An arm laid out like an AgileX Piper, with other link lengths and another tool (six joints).
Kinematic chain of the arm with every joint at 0, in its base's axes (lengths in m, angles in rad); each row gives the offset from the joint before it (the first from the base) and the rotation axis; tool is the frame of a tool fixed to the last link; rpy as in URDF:
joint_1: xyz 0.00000 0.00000 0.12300 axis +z
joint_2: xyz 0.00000 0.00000 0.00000 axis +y
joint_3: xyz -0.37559 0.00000 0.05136 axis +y
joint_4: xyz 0.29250 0.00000 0.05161 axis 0.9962 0 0.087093
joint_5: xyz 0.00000 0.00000 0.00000 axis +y
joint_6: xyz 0.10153 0.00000 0.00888 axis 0.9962 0 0.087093
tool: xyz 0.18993 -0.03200 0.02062 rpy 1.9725 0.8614 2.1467
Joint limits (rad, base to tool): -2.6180..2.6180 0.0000..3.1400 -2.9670..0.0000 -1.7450..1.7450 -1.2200..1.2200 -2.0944..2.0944
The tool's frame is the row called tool.
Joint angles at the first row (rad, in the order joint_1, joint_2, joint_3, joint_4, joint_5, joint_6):
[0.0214, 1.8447, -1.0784, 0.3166, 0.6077, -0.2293]
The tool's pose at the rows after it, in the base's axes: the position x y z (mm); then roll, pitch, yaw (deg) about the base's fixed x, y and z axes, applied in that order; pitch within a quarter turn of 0, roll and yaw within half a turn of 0:
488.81 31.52 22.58 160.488 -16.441 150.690
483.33 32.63 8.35 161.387 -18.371 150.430
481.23 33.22 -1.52 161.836 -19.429 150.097
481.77 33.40 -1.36 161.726 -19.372 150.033
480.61 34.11 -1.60 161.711 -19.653 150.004
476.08 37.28 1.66 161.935 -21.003 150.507
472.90 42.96 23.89 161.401 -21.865 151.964
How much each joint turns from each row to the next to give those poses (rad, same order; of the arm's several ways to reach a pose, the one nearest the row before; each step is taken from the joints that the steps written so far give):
[0.0000, 0.0080, -0.0023, 0.0032, 0.0011, 0.0000]
[0.0000, 0.0279, 0.0000, 0.0032, 0.0092, 0.0000]
[0.0000, 0.0208, 0.0000, 0.0045, -0.0012, 0.0000]
[0.0000, 0.0000, 0.0000, 0.0020, -0.0019, 0.0000]
[0.0000, 0.0000, 0.0000, 0.0024, 0.0043, 0.0000]
[0.0000, -0.0028, -0.0144, 0.0000, 0.0416, 0.0000]
[0.0000, -0.0332, -0.0355, -0.0022, 0.0818, 0.0000]

